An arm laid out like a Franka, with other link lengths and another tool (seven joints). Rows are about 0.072 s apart.
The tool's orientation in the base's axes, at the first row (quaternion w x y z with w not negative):
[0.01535, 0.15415, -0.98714, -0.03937]
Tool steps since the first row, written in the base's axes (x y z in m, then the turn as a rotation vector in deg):
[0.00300, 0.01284, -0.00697, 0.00, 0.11, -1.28]
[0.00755, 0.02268, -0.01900, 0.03, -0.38, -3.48]
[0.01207, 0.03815, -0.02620, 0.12, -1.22, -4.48]
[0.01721, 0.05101, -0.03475, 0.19, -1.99, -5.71]
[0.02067, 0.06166, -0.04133, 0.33, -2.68, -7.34]
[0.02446, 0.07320, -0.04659, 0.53, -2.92, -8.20]
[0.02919, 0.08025, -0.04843, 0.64, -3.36, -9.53]
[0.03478, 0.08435, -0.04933, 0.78, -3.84, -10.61]
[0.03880, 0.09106, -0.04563, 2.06, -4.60, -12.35]
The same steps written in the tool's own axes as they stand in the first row. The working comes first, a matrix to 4 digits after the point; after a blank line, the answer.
The tool's axes in the first row as the columns of a matrix, in the base's axes (used below as rounded here):
[-0.9520, -0.3031, -0.0424]
[-0.3055, 0.9494, 0.0730]
[0.0182, 0.0825, -0.9964]

[-0.00691, 0.01071, 0.00776, -0.06, 0.00, 1.28]
[-0.01446, 0.01768, 0.02027, 0.02, -0.66, 3.44]
[-0.02362, 0.03040, 0.02838, 0.18, -1.56, 4.37]
[-0.03260, 0.04035, 0.03762, 0.32, -2.42, 5.54]
[-0.03927, 0.04887, 0.04481, 0.37, -3.25, 7.10]
[-0.04650, 0.05824, 0.05073, 0.24, -3.61, 7.93]
[-0.05319, 0.06335, 0.05288, 0.24, -4.17, 9.22]
[-0.05978, 0.06547, 0.05384, 0.24, -4.76, 10.26]
[-0.06559, 0.07093, 0.05047, -0.78, -6.01, 11.88]

